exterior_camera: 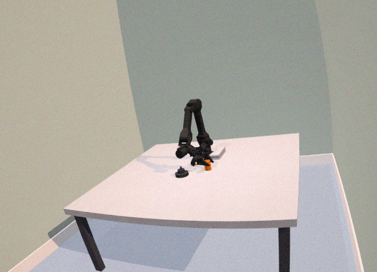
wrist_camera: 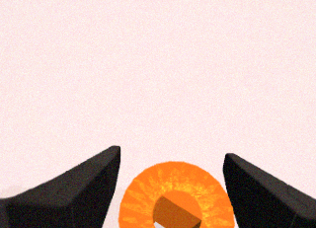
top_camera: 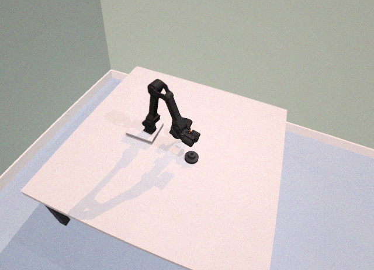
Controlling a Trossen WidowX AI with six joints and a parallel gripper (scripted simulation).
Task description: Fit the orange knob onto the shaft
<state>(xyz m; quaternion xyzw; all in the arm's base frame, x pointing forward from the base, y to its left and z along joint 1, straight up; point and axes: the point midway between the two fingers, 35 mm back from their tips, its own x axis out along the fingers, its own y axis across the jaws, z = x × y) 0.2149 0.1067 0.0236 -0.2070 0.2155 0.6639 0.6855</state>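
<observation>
The orange knob lies 30 mm to the right of my gripper tip and 10 mm below it. From my gripper tip the other things lie so: round pedestal (100 mm ahead, 160 mm to the right, 10 mm below).
</observation>
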